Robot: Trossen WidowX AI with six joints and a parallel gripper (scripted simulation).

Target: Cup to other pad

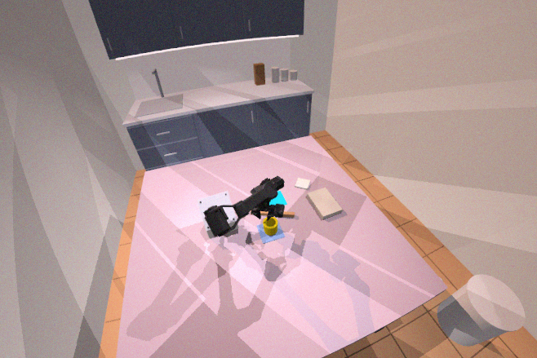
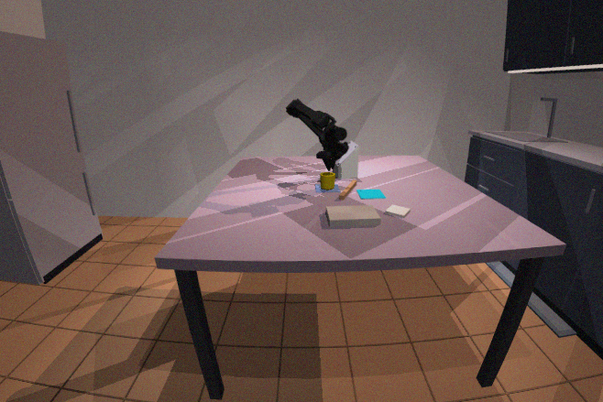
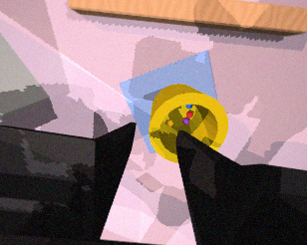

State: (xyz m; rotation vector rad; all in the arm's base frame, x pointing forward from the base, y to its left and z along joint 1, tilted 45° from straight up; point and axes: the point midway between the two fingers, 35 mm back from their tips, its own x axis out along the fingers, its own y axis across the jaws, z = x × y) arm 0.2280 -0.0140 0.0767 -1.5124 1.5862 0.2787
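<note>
Now: gripper tip 5 cm above the yellow cup, 2 cm to the left of it and 2 cm short of it. Round my gripper tip: light blue pad (9 cm below, 2 cm to the right, 2 cm ahead); wooden stick (8 cm to the left, 8 cm below, 6 cm ahead); cyan pad (18 cm to the left, 10 cm ahead, 9 cm below).
</note>
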